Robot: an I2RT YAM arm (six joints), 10 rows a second.
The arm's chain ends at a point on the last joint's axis. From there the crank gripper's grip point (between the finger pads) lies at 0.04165 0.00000 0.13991 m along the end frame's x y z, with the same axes.
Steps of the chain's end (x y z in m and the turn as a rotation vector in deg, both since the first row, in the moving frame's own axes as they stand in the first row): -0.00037 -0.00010 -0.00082 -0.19 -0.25 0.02; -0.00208 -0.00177 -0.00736 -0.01 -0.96 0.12; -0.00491 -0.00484 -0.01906 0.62 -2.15 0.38; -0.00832 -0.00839 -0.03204 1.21 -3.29 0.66; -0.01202 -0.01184 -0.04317 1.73 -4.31 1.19; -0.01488 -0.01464 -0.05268 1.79 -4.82 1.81
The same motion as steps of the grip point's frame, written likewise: -0.00098 0.00038 -0.00064 -0.19 -0.25 0.02; -0.00443 -0.00166 -0.00668 -0.01 -0.96 0.12; -0.01018 -0.00610 -0.01760 0.62 -2.15 0.38; -0.01640 -0.01093 -0.02991 1.21 -3.29 0.66; -0.02262 -0.01535 -0.04049 1.73 -4.31 1.19; -0.02673 -0.01793 -0.04972 1.79 -4.82 1.81
